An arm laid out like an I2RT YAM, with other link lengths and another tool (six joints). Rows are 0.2 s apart.
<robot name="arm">
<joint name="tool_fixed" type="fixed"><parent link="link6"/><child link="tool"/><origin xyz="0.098 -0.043 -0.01" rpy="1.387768 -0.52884 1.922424"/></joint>
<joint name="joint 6" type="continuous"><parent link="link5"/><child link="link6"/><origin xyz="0.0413 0 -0.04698" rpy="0 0 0"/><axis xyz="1 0 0"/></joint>
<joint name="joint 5" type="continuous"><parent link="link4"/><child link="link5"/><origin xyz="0.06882 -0.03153 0.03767" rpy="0 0 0"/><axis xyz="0 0 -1"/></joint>
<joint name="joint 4" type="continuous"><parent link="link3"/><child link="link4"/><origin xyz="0.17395 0.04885 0.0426" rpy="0 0 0"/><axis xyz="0 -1 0"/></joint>
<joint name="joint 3" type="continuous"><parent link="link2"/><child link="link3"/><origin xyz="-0.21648 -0.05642 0" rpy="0 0 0"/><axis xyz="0 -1 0"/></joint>
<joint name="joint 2" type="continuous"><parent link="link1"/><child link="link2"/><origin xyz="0.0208 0.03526 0.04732" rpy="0 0 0"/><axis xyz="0 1 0"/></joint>
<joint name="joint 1" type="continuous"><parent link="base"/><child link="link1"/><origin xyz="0 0 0.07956" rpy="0 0 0"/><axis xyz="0 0 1"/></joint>
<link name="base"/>
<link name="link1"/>
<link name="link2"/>
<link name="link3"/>
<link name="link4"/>
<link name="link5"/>
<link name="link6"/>
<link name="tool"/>
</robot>
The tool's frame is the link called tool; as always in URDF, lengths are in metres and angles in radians. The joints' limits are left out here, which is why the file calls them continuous.
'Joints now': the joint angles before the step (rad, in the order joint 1, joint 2, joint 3, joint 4, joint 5, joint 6). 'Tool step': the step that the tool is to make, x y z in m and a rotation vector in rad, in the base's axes. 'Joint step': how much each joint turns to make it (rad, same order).
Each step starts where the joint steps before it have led.
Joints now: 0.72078 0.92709 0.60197 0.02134 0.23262 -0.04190
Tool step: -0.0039 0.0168 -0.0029 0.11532 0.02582 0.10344
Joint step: -0.01650 -0.01148 -0.03605 0.06971 -0.14415 0.06759
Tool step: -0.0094 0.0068 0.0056 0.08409 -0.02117 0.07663
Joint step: -0.00734 -0.06881 -0.04759 0.04794 -0.09310 0.03073
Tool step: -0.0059 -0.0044 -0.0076 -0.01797 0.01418 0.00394
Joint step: 0.00061 -0.03962 -0.02565 -0.03641 -0.00233 -0.00524
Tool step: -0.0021 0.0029 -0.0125 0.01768 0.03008 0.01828
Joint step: -0.00246 0.00867 -0.04858 0.04607 -0.02734 0.02761
